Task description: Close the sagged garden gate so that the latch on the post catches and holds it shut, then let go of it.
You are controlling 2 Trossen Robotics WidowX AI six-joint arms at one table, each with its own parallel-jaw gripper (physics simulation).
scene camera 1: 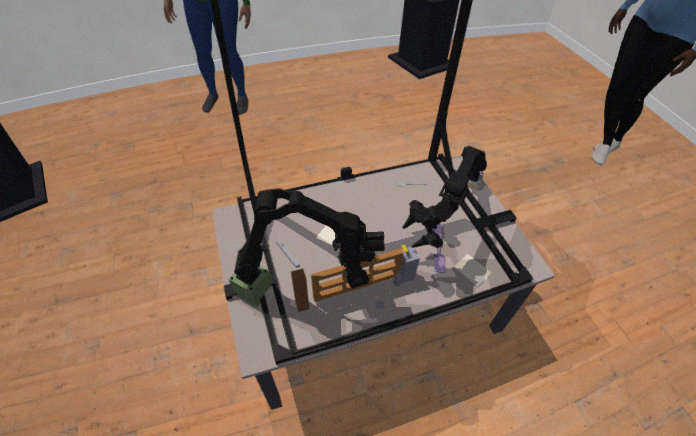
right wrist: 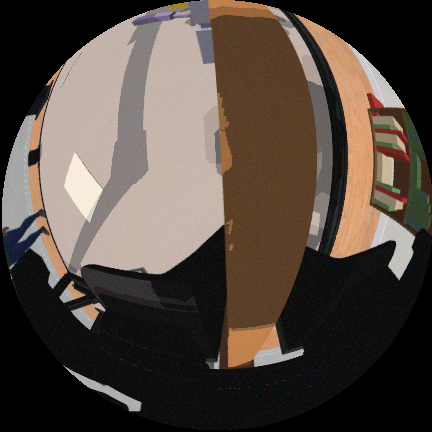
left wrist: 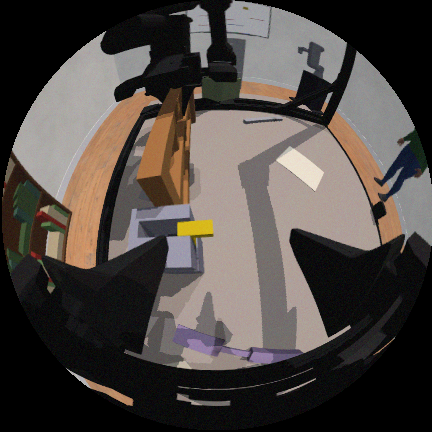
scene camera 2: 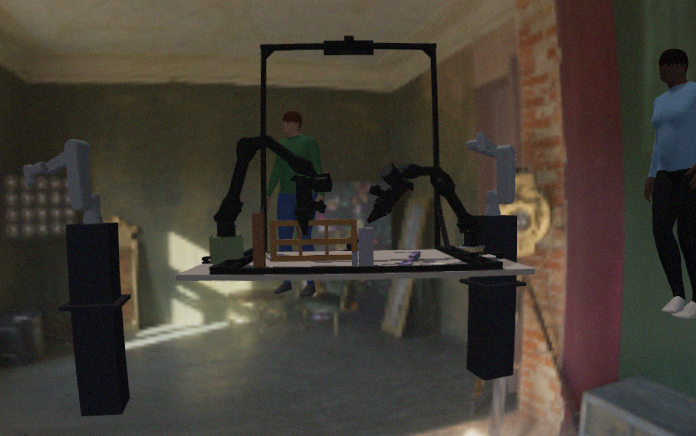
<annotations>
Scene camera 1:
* my left gripper: 407,237
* my right gripper: 349,275
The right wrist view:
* my right gripper: 240,230
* wooden gate: 268,150
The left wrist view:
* my left gripper: 230,239
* my right gripper: 178,115
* wooden gate: 163,173
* grey latch post: 183,256
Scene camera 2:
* my right gripper: 305,235
</annotations>
